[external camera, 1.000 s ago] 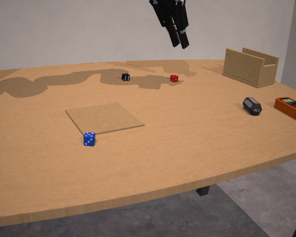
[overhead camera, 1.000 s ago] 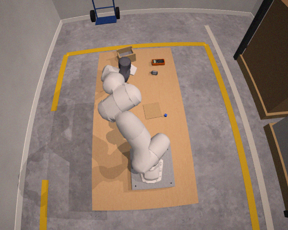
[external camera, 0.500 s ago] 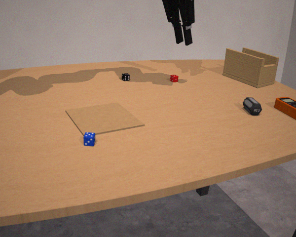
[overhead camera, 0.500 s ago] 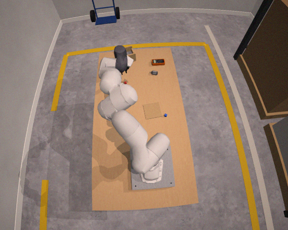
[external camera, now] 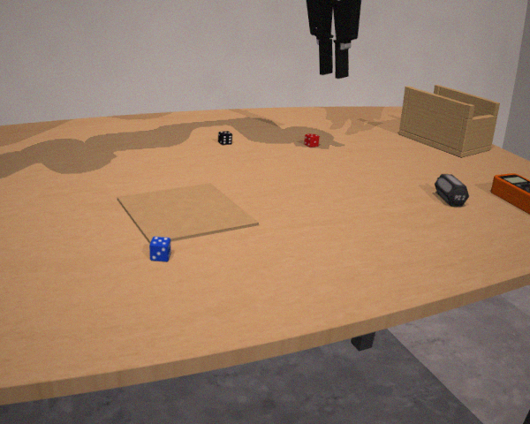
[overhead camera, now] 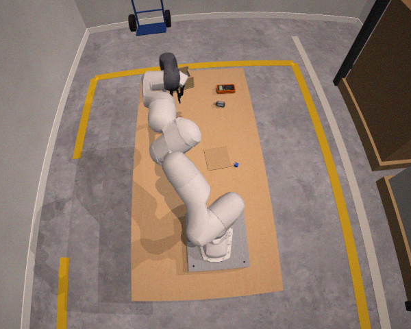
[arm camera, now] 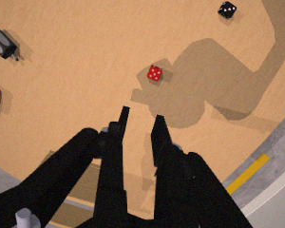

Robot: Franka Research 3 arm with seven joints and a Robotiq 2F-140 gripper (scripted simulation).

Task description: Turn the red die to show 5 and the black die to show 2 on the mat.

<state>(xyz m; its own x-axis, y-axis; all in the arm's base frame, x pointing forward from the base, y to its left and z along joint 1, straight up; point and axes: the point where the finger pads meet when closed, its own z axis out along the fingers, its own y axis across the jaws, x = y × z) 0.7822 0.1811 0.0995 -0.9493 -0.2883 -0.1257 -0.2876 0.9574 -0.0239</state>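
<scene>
Right now the red die is 160 mm below my hand and 30 mm behind it. From my hand the other things lie so: dark grey device: 270 mm to the right, 150 mm below, 70 mm ahead; then black die: 180 mm behind, 160 mm below, 40 mm to the left; then wooden box: 300 mm ahead, 120 mm below, 10 mm to the right.
</scene>
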